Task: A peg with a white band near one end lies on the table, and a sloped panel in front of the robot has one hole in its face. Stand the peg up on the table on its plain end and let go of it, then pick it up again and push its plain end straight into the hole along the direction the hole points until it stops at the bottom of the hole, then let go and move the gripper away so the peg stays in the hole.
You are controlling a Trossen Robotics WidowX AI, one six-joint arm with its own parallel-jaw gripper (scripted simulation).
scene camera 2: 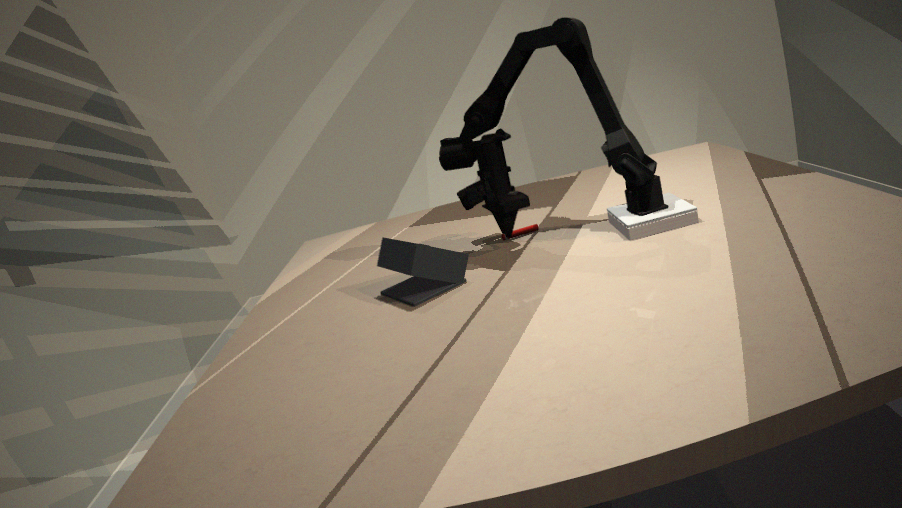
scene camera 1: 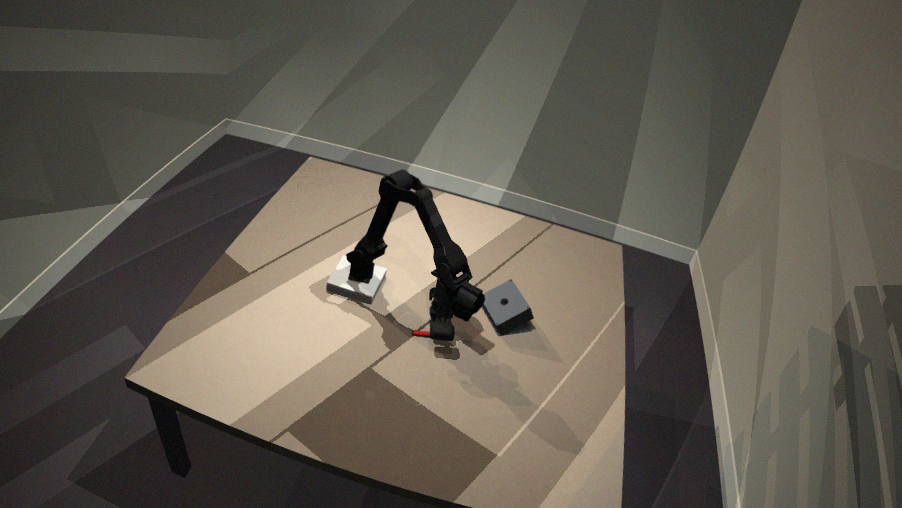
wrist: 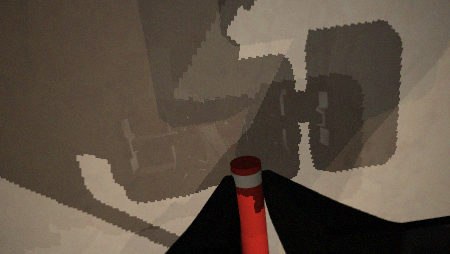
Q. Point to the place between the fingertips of my gripper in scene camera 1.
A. At 436, 335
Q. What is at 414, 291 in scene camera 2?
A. A dark flat foot.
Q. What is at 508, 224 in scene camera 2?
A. My gripper.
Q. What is my gripper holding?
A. A red peg.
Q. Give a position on a sloped panel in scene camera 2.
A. At 412, 259
